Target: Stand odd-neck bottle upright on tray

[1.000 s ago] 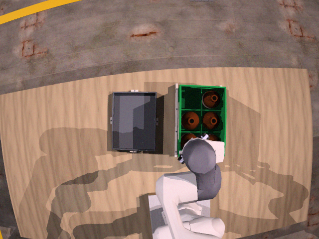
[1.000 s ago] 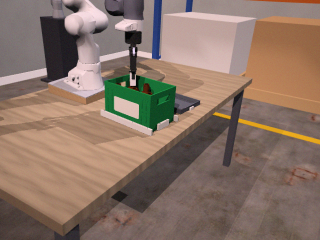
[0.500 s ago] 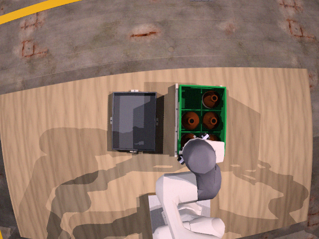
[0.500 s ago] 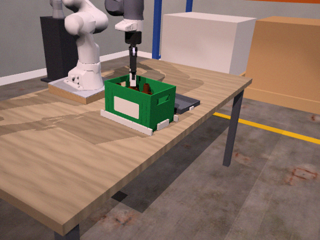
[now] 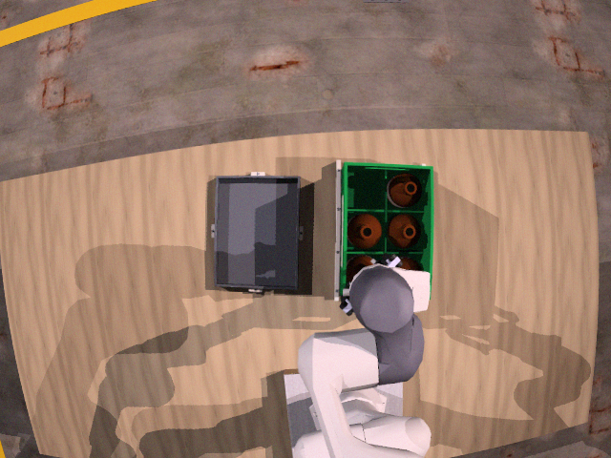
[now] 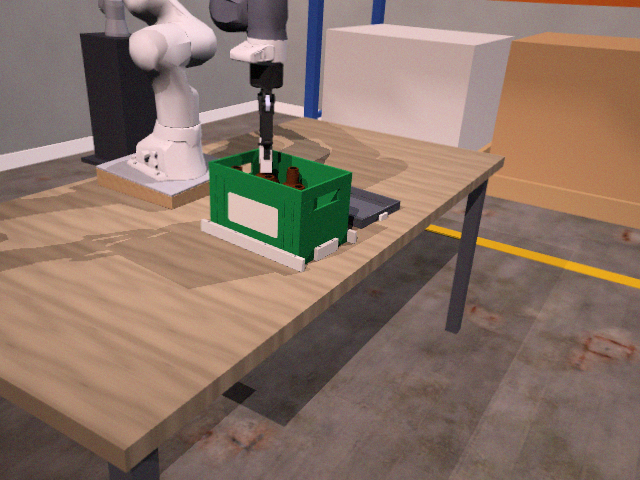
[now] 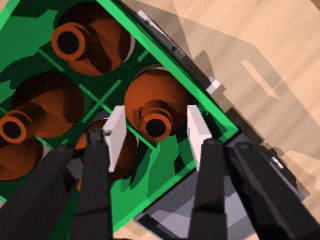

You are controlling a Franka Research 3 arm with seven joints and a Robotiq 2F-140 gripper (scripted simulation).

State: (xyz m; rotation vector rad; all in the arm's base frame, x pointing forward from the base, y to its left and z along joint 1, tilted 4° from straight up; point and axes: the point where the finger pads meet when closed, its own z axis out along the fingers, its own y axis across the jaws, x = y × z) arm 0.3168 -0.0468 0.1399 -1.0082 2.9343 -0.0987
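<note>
My gripper is now 17 cm short of the brown bottle, 11 cm to the left of it and 9 cm above it. Round my hand: dark grey tray: 11 cm ahead, 22 cm to the left, 16 cm below; green crate: 8 cm ahead, 6 cm to the right, 9 cm below.
</note>
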